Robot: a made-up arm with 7 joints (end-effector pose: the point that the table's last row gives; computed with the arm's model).
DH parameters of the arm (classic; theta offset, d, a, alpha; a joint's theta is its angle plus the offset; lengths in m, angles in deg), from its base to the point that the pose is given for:
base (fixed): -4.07 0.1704 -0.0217 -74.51
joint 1: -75.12 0.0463 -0.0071 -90
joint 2: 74 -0.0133 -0.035 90
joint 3: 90 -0.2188 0.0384 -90
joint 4: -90 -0.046 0.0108 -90
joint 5: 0 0.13 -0.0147 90
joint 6: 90 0.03 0.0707 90
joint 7: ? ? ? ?
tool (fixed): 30.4 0.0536 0 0
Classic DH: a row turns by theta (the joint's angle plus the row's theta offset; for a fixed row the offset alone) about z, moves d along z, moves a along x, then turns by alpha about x.
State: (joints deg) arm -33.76 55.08 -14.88 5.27 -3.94 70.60 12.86
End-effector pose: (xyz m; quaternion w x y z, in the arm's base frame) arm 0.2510 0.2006 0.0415 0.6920 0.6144 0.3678 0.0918
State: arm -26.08 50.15 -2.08 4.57 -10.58 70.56 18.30
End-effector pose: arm 0.2391 0.2157 0.0263 0.7407 0.5229 0.4007 0.1320
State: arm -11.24 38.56 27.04 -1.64 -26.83 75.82 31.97
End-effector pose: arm 0.1954 0.2552 0.0042 0.7841 0.3043 0.4745 0.2599
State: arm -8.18 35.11 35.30 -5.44 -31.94 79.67 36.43
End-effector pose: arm 0.1810 0.2637 0.0043 0.7823 0.2485 0.4896 0.2943
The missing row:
joint 7: -34.47 -0.011 -0.0127 27.23
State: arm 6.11 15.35 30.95 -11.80 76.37 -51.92 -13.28
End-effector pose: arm 0.0827 0.1352 -0.0038 0.4316 0.8178 -0.1330 -0.3567
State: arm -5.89 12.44 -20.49 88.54 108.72 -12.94 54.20
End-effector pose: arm -0.0797 0.0796 -0.2280 0.3865 0.6719 -0.0985 -0.6241
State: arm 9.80 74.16 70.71 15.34 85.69 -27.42 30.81
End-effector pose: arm 0.1407 0.3410 0.2372 0.0392 -0.9934 0.0193 -0.1058
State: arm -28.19 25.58 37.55 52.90 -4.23 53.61 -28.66
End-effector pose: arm 0.1837 0.2786 -0.0901 0.8726 -0.1544 0.4633 -0.0024
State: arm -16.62 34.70 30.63 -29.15 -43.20 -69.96 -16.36
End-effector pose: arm 0.0905 0.2015 0.1129 0.4100 0.2345 -0.8782 0.0751
